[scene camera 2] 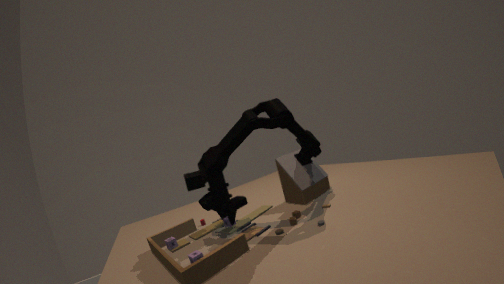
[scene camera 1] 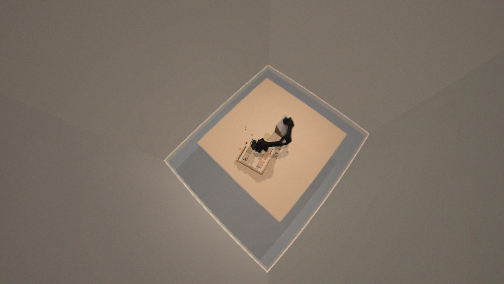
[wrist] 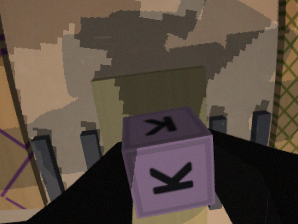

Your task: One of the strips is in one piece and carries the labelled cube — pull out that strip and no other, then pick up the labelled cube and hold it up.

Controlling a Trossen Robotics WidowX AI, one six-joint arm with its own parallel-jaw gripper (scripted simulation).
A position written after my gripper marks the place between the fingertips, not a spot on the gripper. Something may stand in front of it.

Note:
My gripper (scene camera 2: 229,224) holds a purple cube marked k.
My gripper is seen too in the wrist view (wrist: 162,144).

